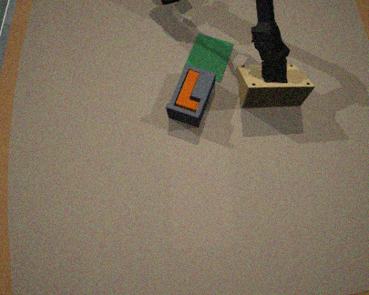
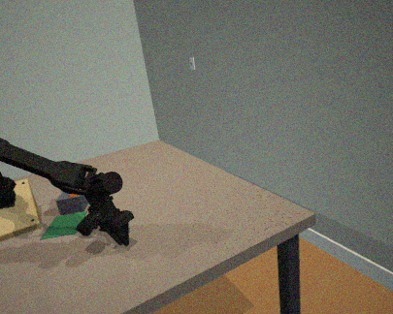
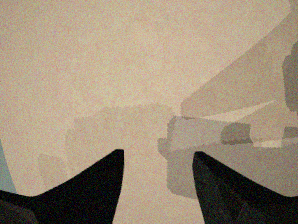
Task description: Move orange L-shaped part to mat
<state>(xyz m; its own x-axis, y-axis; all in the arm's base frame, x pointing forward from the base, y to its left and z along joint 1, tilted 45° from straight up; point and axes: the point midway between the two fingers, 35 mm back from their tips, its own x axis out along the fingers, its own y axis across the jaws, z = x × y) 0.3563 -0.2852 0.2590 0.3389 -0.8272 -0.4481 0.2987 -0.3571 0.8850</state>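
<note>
Now: gripper tip 440 mm to the right of the orange l-shaped part, 130 mm past it and 30 mm below it. From my gripper tip the other things lie so: green mat (280 mm to the left, 180 mm behind, 30 mm below).
</note>
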